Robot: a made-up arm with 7 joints. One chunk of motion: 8 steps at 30 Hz.
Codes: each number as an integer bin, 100 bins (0 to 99) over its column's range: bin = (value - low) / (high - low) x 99, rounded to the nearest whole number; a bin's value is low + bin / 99 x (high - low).
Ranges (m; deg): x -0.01..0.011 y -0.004..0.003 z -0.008..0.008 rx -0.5..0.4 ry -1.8..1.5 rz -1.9..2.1
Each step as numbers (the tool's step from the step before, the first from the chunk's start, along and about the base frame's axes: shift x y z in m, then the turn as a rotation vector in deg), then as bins.
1 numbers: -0.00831 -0.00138 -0.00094 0.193 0.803 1.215
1 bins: 8 37 44 76 78 77
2 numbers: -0.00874 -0.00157 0.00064 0.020 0.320 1.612
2 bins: 6 34 53 57 64 87
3 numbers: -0.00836 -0.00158 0.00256 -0.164 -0.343 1.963
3 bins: 8 34 65 37 44 96
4 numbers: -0.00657 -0.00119 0.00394 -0.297 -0.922 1.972
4 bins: 16 40 74 22 26 96
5 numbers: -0.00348 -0.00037 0.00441 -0.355 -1.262 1.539
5 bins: 31 51 77 16 16 85
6 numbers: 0.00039 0.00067 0.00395 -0.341 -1.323 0.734
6 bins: 49 66 74 17 14 65
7 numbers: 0.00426 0.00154 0.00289 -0.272 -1.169 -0.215
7 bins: 67 78 67 25 19 42
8 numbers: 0.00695 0.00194 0.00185 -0.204 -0.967 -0.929
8 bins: 80 84 61 33 25 24
